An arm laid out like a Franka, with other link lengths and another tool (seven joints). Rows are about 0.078 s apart.
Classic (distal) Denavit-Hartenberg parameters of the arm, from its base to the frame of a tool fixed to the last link. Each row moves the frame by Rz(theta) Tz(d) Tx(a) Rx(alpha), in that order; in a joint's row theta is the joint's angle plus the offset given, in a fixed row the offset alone. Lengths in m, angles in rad.
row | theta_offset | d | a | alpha
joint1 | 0 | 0.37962 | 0 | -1.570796
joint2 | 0 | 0 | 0 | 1.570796
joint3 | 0 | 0.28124 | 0.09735 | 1.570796
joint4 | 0 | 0 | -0.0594 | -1.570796
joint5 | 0 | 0.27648 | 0 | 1.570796
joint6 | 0 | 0 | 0.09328 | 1.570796
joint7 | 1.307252 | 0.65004 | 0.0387 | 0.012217
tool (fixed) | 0 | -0.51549 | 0 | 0
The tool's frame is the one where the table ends.
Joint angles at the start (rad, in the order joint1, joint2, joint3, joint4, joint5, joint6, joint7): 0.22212, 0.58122, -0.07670, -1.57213, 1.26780, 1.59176, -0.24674
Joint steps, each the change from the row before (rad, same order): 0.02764, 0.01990, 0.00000, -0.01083, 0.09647, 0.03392, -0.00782; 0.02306, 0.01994, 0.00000, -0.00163, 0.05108, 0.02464, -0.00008; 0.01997, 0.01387, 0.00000, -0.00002, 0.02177, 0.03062, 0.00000; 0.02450, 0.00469, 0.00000, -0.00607, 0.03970, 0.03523, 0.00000
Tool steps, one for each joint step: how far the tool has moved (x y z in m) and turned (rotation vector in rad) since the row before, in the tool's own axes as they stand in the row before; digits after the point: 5 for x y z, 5 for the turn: 0.00087, -0.00660, 0.01901, 0.04241, -0.06597, 0.01877; 0.00461, -0.00328, 0.01467, 0.01951, -0.02882, 0.01946; 0.00530, -0.00231, 0.01022, 0.01508, -0.00019, 0.01130; 0.00031, -0.00159, 0.01202, 0.02444, -0.01280, 0.01057
